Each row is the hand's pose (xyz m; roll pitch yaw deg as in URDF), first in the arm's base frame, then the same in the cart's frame.
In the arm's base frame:
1: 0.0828 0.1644 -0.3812 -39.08 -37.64 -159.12
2: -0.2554 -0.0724 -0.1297 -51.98 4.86 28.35
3: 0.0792 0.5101 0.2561 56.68 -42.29 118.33
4: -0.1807 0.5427 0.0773 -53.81 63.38 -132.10
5: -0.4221 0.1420 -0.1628 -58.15 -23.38 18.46
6: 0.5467 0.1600 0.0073 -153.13 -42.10 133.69
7: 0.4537 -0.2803 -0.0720 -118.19 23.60 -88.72
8: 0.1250 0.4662 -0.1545 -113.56 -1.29 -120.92
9: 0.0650 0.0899 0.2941 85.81 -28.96 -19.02
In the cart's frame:
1: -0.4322 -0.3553 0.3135 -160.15 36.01 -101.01
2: -0.5870 -0.6754 -0.0141 83.11 -20.87 44.72
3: 0.1747 -0.7037 0.1239 -105.94 -1.38 -49.29
4: -0.0403 -0.8733 0.2838 160.72 -23.04 169.00
5: -0.5541 -0.8733 0.1720 77.00 6.16 31.84
6: 0.0280 -0.0950 0.0191 54.47 2.81 -59.86
7: -0.3398 -0.0141 -0.2396 63.92 22.76 151.15
8: -0.0840 -0.4950 0.3730 97.94 37.54 -165.36
9: -0.0703 -0.6042 -0.2052 -149.21 35.55 50.35

